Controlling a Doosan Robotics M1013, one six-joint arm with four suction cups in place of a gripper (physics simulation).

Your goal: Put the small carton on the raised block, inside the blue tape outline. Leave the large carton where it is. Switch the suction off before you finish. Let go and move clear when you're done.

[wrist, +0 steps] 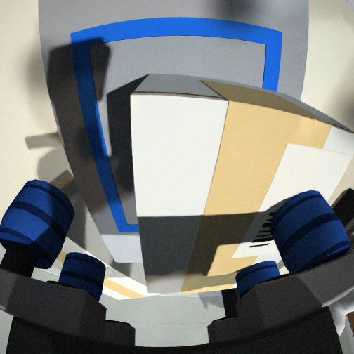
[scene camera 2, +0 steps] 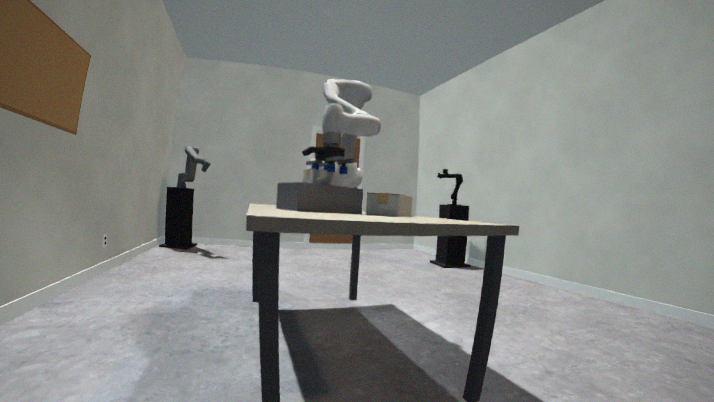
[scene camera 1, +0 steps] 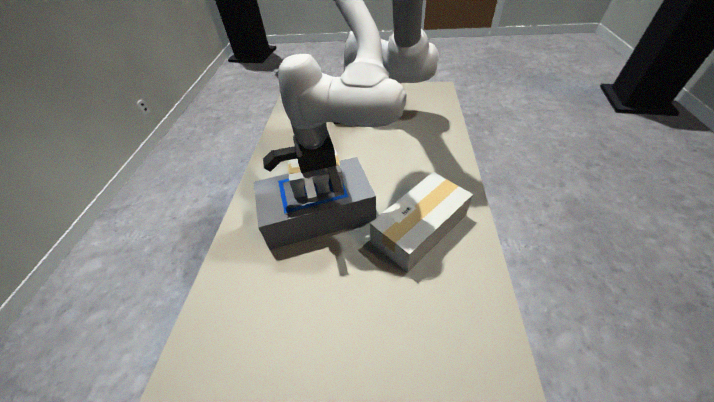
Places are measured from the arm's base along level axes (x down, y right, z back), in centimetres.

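Pixels of known places: hand, tool point: point(scene camera 2: 328, 173) point(scene camera 1: 319, 174).
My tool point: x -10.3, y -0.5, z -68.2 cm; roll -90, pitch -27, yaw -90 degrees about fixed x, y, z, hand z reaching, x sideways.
Ahead of a thing's pixels: the offset from my tool point to its top centre. "spot": to the spot under its first point.
My gripper point(scene camera 1: 314, 175) point(scene camera 2: 329, 168) point(wrist: 172, 250), a black head with four blue suction cups, is above the raised block and shut on the small carton. The small white carton {dy +2.6, dx -1.3, dz +2.9 cm} point(scene camera 1: 295, 177) point(scene camera 2: 308, 176) point(wrist: 175, 160) with a tan band is under the cups, over the blue tape outline {spot: dy +11.2, dx +6.3, dz -5.4 cm} point(scene camera 1: 283, 197) point(wrist: 177, 26). It hides part of the outline's right and near sides in the wrist view. Whether it touches the grey raised block {dy +3.3, dx +6.3, dz -0.2 cm} point(scene camera 1: 320, 229) point(scene camera 2: 320, 199) point(wrist: 175, 9) cannot be told. The large carton {dy -31.8, dx +8.1, dz -1.2 cm} point(scene camera 1: 425, 212) point(scene camera 2: 397, 205) lies on the table, right of the block in scene camera 1.
The beige table point(scene camera 1: 350, 325) point(scene camera 2: 380, 227) carries the block and the large carton. The arm point(scene camera 1: 350, 97) point(scene camera 2: 357, 124) reaches in from the far end. Black pedestals point(scene camera 2: 180, 215) point(scene camera 2: 452, 250) with other arms stand on the floor beyond the table.
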